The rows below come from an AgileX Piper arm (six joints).
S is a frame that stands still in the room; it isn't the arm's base.
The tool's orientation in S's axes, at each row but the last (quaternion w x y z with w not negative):
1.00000, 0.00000, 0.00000, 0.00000
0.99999, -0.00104, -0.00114, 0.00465
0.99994, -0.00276, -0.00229, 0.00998
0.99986, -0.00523, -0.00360, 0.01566
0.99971, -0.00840, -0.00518, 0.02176
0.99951, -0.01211, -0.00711, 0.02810
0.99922, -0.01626, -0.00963, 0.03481
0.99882, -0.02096, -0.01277, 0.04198
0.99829, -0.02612, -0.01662, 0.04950
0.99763, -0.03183, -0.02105, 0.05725
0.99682, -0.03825, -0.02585, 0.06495
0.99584, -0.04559, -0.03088, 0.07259
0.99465, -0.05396, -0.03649, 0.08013
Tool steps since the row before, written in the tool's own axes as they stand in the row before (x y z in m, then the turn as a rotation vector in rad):
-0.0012, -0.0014, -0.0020, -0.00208, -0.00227, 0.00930
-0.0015, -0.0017, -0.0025, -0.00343, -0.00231, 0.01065
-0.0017, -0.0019, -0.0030, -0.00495, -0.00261, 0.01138
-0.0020, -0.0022, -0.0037, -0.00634, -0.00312, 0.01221
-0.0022, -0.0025, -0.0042, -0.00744, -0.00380, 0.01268
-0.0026, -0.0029, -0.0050, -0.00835, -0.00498, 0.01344
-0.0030, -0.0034, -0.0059, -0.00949, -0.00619, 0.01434
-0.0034, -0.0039, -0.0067, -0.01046, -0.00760, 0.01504
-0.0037, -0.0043, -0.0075, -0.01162, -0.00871, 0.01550
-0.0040, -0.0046, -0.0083, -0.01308, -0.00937, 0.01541
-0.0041, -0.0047, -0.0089, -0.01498, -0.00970, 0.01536
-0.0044, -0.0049, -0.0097, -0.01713, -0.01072, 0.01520
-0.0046, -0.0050, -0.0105, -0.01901, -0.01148, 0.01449
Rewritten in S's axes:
-0.0012, -0.0014, -0.0020, -0.00208, -0.00227, 0.00930
-0.0015, -0.0017, -0.0025, -0.00343, -0.00232, 0.01065
-0.0016, -0.0019, -0.0030, -0.00495, -0.00265, 0.01137
-0.0019, -0.0023, -0.0037, -0.00633, -0.00319, 0.01220
-0.0020, -0.0027, -0.0042, -0.00740, -0.00391, 0.01267
-0.0024, -0.0032, -0.0050, -0.00826, -0.00512, 0.01344
-0.0026, -0.0038, -0.0058, -0.00933, -0.00638, 0.01436
-0.0029, -0.0044, -0.0066, -0.01020, -0.00784, 0.01510
-0.0030, -0.0050, -0.0074, -0.01126, -0.00903, 0.01558
-0.0031, -0.0055, -0.0081, -0.01263, -0.00986, 0.01548
-0.0030, -0.0058, -0.0087, -0.01446, -0.01044, 0.01537
-0.0030, -0.0063, -0.0094, -0.01643, -0.01178, 0.01519
-0.0029, -0.0067, -0.0101, -0.01811, -0.01290, 0.01445

